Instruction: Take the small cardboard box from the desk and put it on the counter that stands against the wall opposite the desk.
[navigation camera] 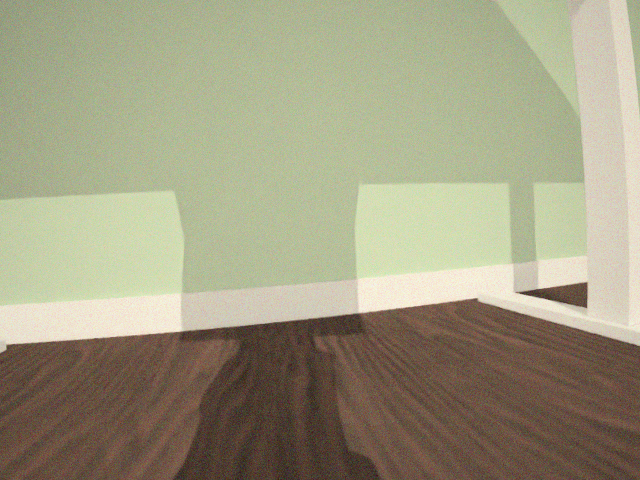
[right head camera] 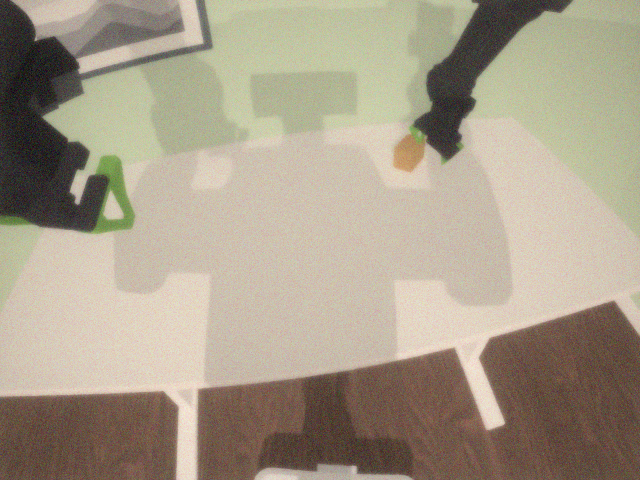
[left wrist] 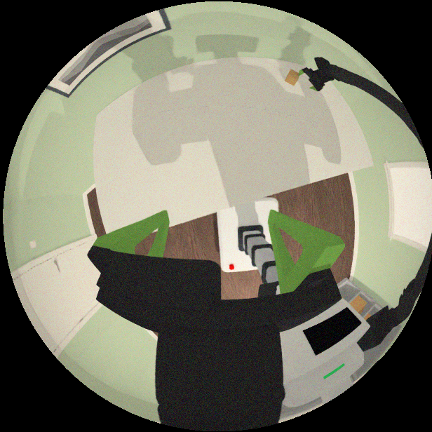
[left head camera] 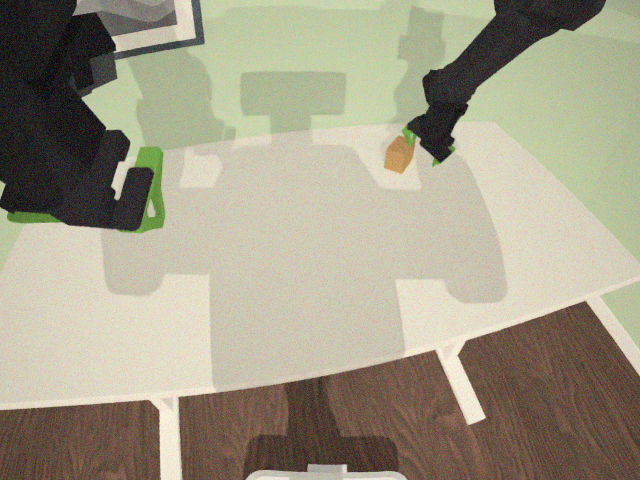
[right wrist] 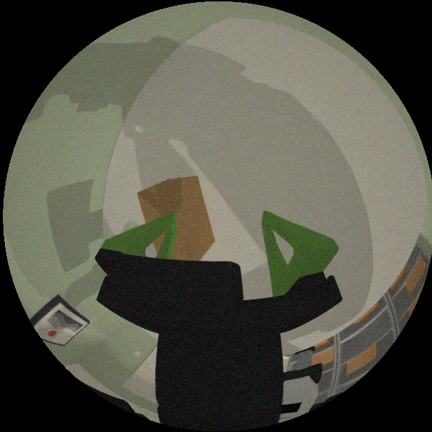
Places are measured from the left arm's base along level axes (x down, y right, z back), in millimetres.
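Pixels of known places: left gripper, between the fingertips: (right head camera: 97, 219) (left head camera: 119, 217); right gripper, between the fingertips: (right head camera: 431, 153) (left head camera: 422, 155).
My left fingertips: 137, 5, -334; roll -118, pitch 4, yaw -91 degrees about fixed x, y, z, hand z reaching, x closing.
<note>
Behind a point stands the place of what it marks, as x, y, z.
The small cardboard box (left head camera: 399, 155) {408, 386, -898} (right head camera: 408, 153) {406, 388, -897} (left wrist: 292, 77) (right wrist: 195, 220) stands on the white desk (left head camera: 299, 310) {460, 160, -469} (right head camera: 299, 310) {460, 169, -468} (left wrist: 150, 185) (right wrist: 390, 175), near its wall-side edge. My right gripper (left head camera: 422, 153) {412, 450, -914} (right head camera: 432, 149) {412, 450, -914} (left wrist: 304, 81) (right wrist: 219, 216) is open just right of the box. In the right wrist view its left finger overlaps the box, and the space between the fingertips lies mostly to the right of the box. Whether that finger touches it, I cannot tell. My left gripper (left head camera: 87, 219) (right head camera: 62, 225) (left wrist: 218, 215) is open and empty, far left of the box. I cannot make out the counter.
A green wall with a framed picture (left head camera: 199, 25) {102, -127, -1060} (right head camera: 206, 25) {87, -124, -1061} rises behind the desk. A desk leg (navigation camera: 604, 155) {1075, 748, -875} stands at the right in the navigation view. A grey rack (right wrist: 336, 360) with cardboard boxes shows at the lower right of the right wrist view.
</note>
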